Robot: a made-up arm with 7 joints.
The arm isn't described. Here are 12 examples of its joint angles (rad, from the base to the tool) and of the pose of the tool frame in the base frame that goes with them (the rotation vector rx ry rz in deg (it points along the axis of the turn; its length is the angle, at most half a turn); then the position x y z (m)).
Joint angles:
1: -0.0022 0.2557 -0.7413 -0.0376 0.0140 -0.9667 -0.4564
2: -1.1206 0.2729 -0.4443 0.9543 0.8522 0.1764 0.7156
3: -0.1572 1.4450 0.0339 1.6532 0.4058 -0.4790 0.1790
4: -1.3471 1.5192 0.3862 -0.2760 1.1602 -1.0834 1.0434
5: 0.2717 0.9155 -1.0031 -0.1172 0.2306 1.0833 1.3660
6: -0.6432 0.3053 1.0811 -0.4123 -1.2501 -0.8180 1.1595
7: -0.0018 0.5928 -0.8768 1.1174 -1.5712 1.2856 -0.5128
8: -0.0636 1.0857 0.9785 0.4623 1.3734 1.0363 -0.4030
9: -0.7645 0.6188 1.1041 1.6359 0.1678 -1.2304 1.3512
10: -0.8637 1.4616 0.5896 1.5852 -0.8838 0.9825 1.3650
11: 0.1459 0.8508 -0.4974 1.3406 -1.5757 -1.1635 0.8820
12: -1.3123 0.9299 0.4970 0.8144 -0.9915 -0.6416 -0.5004
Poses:
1: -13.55 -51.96 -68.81 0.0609 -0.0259 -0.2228
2: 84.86 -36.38 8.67 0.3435 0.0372 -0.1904
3: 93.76 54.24 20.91 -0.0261 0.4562 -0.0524
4: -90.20 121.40 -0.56 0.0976 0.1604 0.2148
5: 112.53 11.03 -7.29 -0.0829 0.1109 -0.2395
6: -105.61 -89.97 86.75 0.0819 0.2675 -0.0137
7: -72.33 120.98 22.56 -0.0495 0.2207 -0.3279
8: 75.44 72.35 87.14 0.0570 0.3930 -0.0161
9: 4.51 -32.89 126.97 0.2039 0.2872 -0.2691
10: -14.05 66.64 119.11 0.0975 0.4317 -0.0050
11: 49.21 -15.31 99.53 -0.0697 0.3706 -0.2416
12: -11.73 -97.72 13.28 0.2599 0.3219 0.0836
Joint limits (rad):
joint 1: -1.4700..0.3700
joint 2: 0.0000..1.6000
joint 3: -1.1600..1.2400
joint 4: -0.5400..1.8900
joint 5: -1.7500..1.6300
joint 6: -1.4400..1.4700
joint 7: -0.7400..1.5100
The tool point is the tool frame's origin. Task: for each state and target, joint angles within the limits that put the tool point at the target. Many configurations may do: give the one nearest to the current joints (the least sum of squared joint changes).
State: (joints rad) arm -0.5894 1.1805 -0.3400 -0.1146 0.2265 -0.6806 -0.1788
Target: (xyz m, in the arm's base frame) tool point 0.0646 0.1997 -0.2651
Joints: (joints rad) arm -0.0599 1.0087 -0.6999 0.3279 0.3081 -0.6533 -0.1633
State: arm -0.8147 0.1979 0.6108 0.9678 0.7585 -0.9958 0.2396
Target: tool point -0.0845 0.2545 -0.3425
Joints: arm 0.0707 0.3932 0.7223 1.2503 0.7905 -0.9528 0.2345
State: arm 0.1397 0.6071 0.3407 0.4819 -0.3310 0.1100 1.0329
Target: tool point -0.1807 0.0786 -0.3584
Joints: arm 0.3544 0.0000 0.1102 1.1717 -0.2335 0.0728 1.0920
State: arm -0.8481 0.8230 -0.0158 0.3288 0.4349 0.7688 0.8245
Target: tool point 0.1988 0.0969 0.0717
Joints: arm -1.0742 0.8787 -0.0010 -0.4495 0.3462 0.7534 0.8032
